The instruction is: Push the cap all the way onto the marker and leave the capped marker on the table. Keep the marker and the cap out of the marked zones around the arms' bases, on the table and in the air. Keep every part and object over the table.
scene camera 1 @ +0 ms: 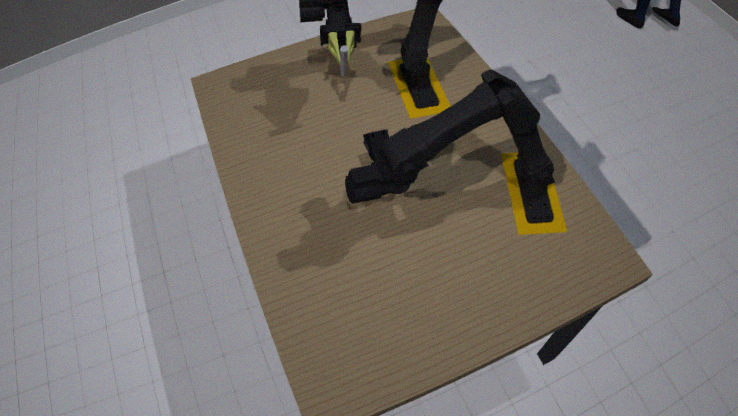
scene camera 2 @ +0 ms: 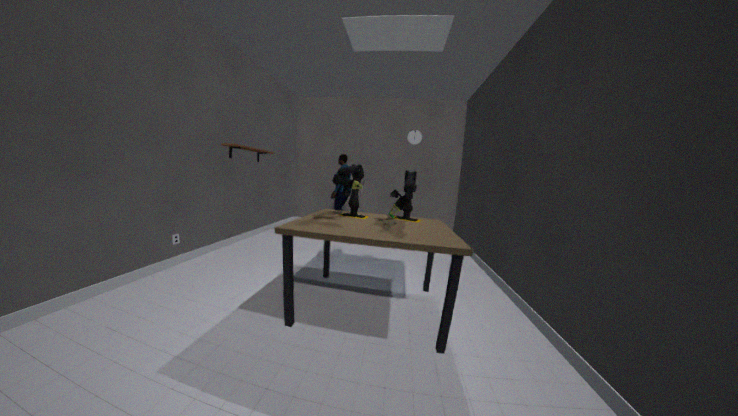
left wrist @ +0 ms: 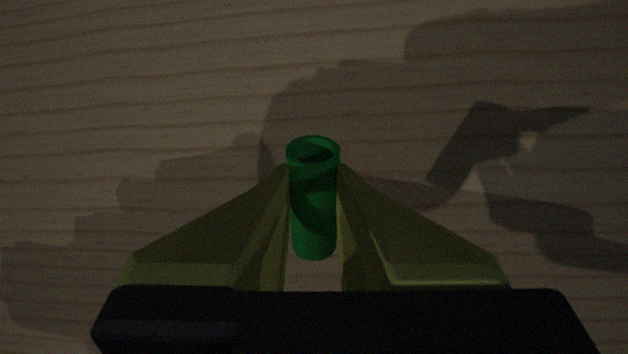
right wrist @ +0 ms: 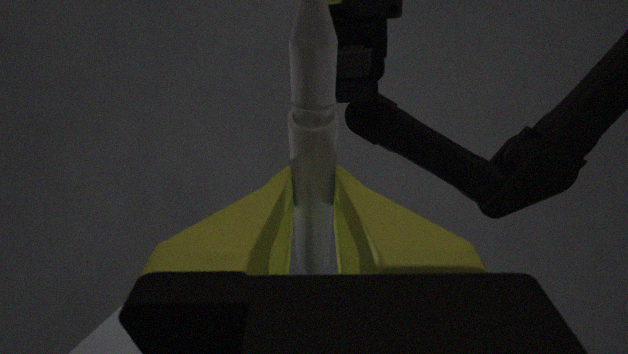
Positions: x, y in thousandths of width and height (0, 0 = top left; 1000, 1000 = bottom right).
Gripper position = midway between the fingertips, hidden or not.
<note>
I see my left gripper (left wrist: 499, 504), my right gripper (scene camera 1: 465, 153), a green cap (left wrist: 499, 453) and an arm base zone (scene camera 1: 560, 270).
My right gripper is seen too in the right wrist view (right wrist: 499, 504). The right wrist view does not show the green cap: it is out of frame.
</note>
